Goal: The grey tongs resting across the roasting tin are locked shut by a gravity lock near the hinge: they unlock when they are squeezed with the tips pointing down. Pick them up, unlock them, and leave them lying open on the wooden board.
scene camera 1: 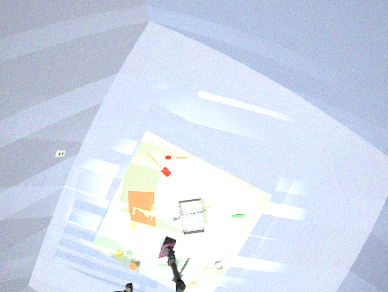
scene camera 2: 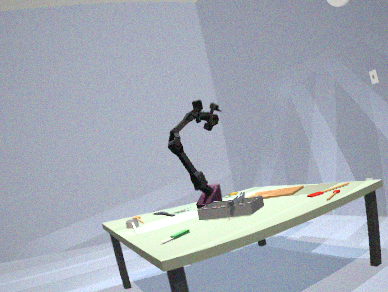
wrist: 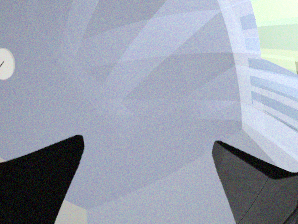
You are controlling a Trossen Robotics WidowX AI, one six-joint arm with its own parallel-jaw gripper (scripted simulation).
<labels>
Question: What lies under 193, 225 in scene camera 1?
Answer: A grey roasting tin.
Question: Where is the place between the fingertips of my gripper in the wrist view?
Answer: At 149, 146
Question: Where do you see a grey roasting tin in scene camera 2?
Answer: At 250, 205
</labels>
